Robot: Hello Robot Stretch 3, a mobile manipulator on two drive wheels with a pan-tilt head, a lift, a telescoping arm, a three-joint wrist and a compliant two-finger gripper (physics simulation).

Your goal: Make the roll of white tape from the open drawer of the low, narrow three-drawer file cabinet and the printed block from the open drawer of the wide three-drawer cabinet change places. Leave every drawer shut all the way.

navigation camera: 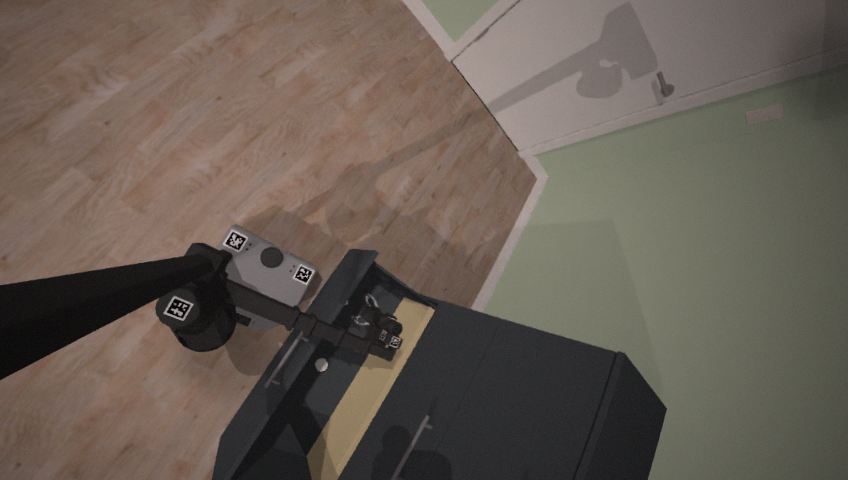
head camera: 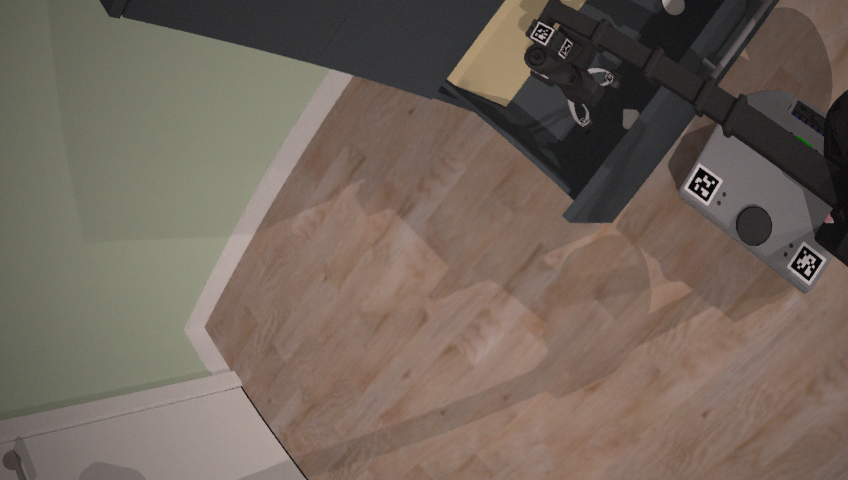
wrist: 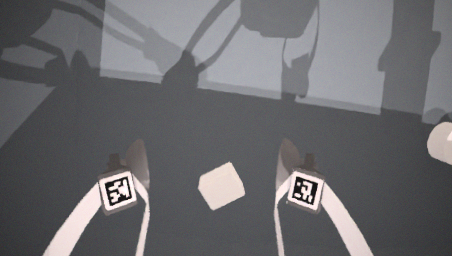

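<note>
The wide cabinet (head camera: pixel 267 35) (navigation camera: pixel 517 380) has one drawer (head camera: pixel 630 166) (navigation camera: pixel 333 291) pulled out. A small pale block (head camera: pixel 630 118) (wrist: pixel 221 186) lies on the dark drawer floor; its print cannot be made out, and I cannot pick it out in the navigation view. A pale round piece (head camera: pixel 673 4) (navigation camera: pixel 321 364) (wrist: pixel 444 142) lies further along in the drawer. My gripper (head camera: pixel 596 101) (navigation camera: pixel 364 310) (wrist: pixel 213 157) is open over the drawer, pointing down. In the wrist view the block shows between the spread fingers, below them and touching neither. I cannot identify the narrow cabinet or the white tape.
My base (head camera: pixel 723 157) (navigation camera: pixel 264 282) stands beside the drawer front, and my arm (head camera: pixel 672 74) (navigation camera: pixel 261 300) reaches over it. A tan panel (head camera: pixel 493 65) (navigation camera: pixel 357 392) borders the drawer opening. A green wall (head camera: pixel 148 148) (navigation camera: pixel 595 267) and a pale door (head camera: pixel 148 434) (navigation camera: pixel 535 89) lie beyond the wooden floor.
</note>
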